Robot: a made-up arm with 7 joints.
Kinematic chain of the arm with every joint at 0, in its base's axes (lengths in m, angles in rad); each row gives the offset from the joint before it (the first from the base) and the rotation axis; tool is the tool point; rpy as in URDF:
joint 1: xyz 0.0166 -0.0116 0.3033 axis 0 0.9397 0.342
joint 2: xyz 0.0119 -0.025 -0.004 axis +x
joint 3: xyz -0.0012 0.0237 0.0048 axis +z
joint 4: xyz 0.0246 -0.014 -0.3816 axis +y
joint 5: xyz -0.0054 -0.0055 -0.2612 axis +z
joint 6: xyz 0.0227 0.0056 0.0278 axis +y
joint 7: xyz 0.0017 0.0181 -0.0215 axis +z
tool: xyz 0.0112 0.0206 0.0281 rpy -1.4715 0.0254 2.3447
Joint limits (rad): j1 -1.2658..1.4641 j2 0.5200..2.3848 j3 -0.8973..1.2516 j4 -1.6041..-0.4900 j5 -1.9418..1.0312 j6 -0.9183..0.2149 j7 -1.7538..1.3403
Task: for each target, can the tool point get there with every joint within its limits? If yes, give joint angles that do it. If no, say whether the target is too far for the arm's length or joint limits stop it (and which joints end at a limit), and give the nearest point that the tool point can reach.
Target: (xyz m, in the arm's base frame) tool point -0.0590 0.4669 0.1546
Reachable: yes | joints 1.1325 1.5271 -0.0861 -0.9488 -0.6769 -0.0862 -0.9404
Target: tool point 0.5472 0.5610 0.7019
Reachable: no: too far | nearest point 0.3869 0.3800 0.5785 | short by 0.271 m
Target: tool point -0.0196 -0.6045 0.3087
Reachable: no: joint limits stop it (at a limit: joint 1, joint 2, joint 3, joint 4, joint 6) | nearest point 0.3863 -0.1778 0.2754 | short by 0.590 m
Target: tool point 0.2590 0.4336 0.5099
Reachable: yes | joints -1.0378 1.3600 0.4519 -0.6288 0.4509 -0.4958 -1.3988
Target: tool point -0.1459 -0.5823 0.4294
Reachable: no: joint limits stop it (at a limit: joint 1, joint 2, joint 3, joint 4) | nearest point -0.3419 -0.1297 0.0966 | short by 0.595 m
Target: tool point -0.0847 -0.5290 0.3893
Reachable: no: joint limits stop it (at a limit: joint 1, joint 2, joint 3, joint 4) | nearest point -0.3349 -0.1273 0.0949 | short by 0.557 m
